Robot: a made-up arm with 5 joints.
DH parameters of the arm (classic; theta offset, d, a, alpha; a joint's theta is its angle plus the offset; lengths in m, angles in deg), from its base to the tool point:
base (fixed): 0 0 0.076 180
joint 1: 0 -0.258 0.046 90
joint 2: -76.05 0 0.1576 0
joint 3: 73.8 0 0.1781 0
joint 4: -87.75 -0.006 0 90
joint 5: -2.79 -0.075 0 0
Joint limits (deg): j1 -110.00..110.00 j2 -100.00..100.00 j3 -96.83..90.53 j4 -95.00..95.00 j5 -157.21..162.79
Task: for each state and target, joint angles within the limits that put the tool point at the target. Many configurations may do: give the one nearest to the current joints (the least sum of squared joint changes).
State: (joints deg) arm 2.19 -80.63 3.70 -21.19 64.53
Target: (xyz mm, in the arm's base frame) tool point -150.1 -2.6 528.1
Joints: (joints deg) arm 0.86 -84.28 -27.15 -22.57 64.53
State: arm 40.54 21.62 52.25 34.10 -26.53
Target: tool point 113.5 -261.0 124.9
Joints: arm 80.52 37.89 25.41 20.97 -26.53
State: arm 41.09 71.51 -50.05 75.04 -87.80
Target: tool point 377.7 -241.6 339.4
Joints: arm 37.80 44.59 -63.05 76.74 -87.80
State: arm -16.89 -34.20 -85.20 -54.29 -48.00
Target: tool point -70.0 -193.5 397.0
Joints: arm -51.55 -52.81 -96.83 -94.80 -48.00
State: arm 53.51 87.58 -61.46 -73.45 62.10
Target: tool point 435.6 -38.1 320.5
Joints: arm 5.10 89.36 -95.21 -95.00 62.10
